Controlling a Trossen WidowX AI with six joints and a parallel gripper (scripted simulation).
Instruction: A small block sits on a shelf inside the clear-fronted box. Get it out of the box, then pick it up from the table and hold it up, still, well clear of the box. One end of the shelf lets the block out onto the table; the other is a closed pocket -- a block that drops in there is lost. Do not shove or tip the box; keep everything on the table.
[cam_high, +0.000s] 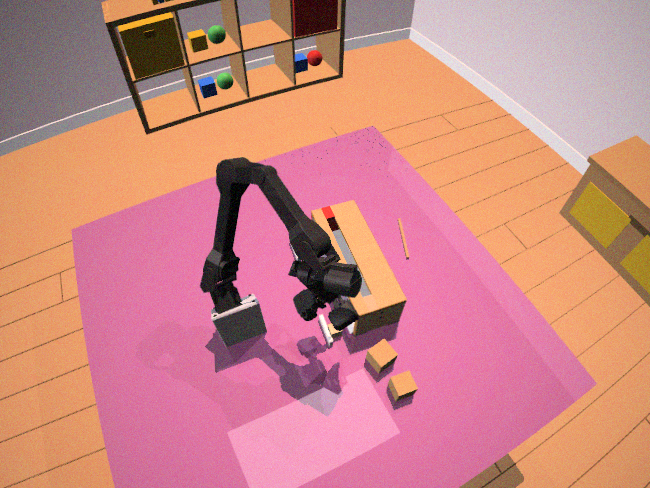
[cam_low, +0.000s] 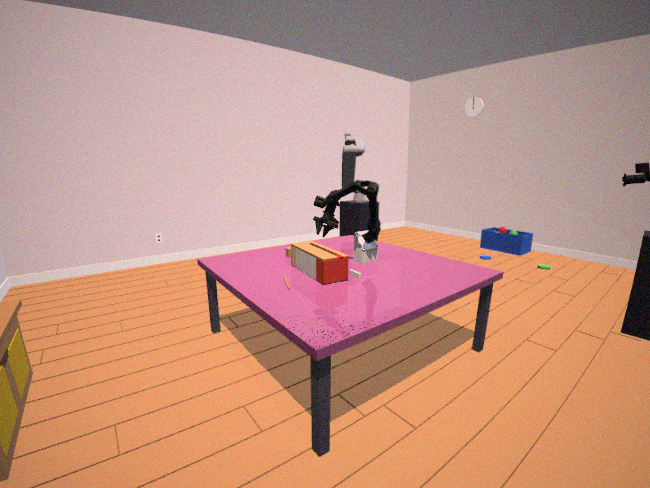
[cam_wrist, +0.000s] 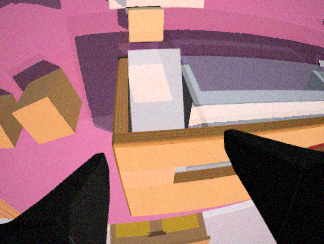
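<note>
My gripper tip is now 15 cm above the tan block and 1 cm past it. Also, from my gripper tip: thin stick 36 cm ahead, 18 cm to the left, 16 cm below; then long wooden box 14 cm to the left, 10 cm below, 10 cm ahead.
</note>
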